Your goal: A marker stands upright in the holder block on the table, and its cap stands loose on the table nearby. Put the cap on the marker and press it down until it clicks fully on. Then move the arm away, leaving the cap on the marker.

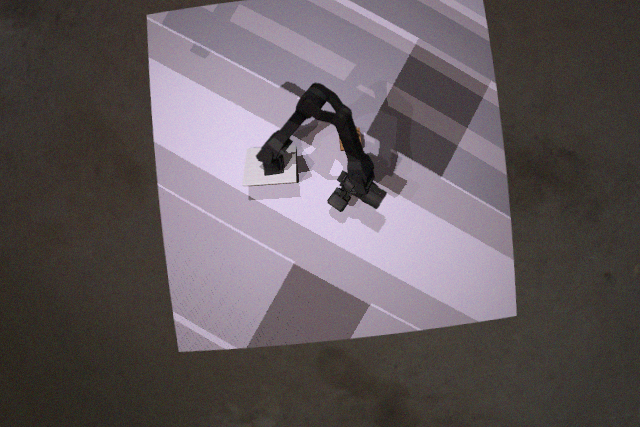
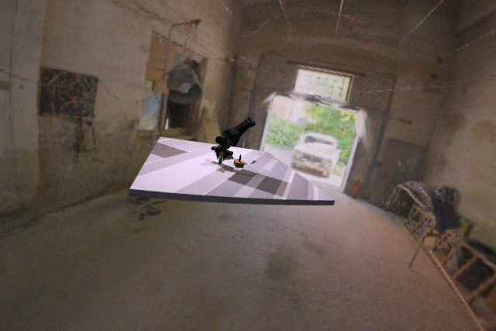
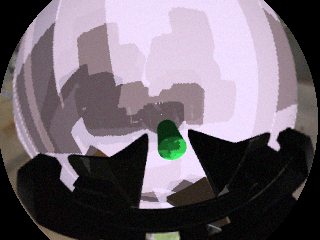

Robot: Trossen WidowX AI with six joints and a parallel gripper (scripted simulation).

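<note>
Now: the holder block 30 mm ahead of my gripper tip and 160 mm to the left of it. From my gripper tip the other things lie so: green marker cap (right at my gripper tip).
</note>
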